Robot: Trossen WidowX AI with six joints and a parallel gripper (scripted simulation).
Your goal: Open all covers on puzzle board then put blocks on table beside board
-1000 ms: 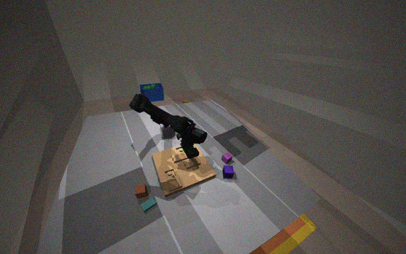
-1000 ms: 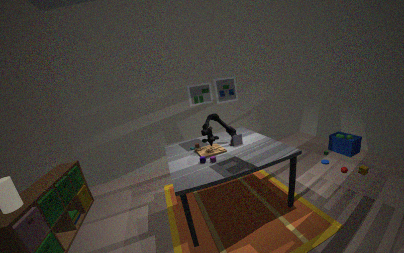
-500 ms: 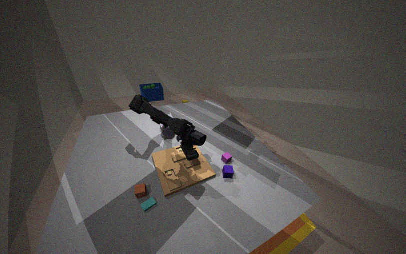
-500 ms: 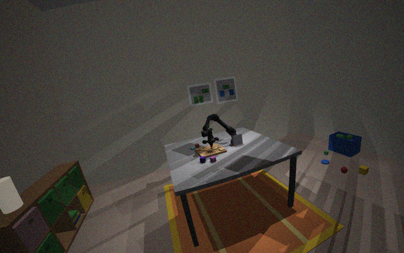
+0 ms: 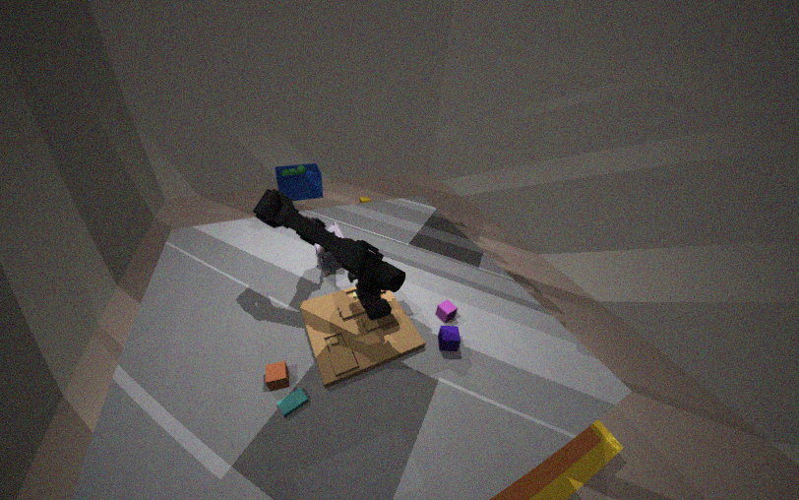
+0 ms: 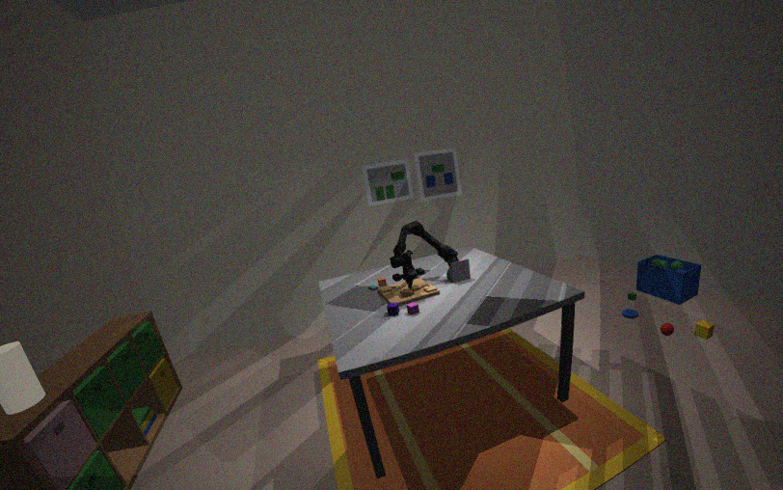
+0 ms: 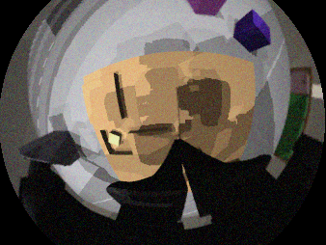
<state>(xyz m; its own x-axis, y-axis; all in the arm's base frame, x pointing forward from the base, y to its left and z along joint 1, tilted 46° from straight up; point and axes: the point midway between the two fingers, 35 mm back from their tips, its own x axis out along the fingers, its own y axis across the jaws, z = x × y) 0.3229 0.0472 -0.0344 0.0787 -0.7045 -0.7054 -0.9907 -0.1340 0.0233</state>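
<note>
Now: gripper tip 2 cm short of the tan puzzle board, 3 cm to the left of it and 2 cm above it. From my gripper tip the other things lie so: magenta block 6 cm ahead, 25 cm to the left, 2 cm below; then orange block 13 cm ahead, 27 cm to the right, 2 cm below; then purple block 16 cm ahead, 20 cm to the left, 2 cm below.
</note>
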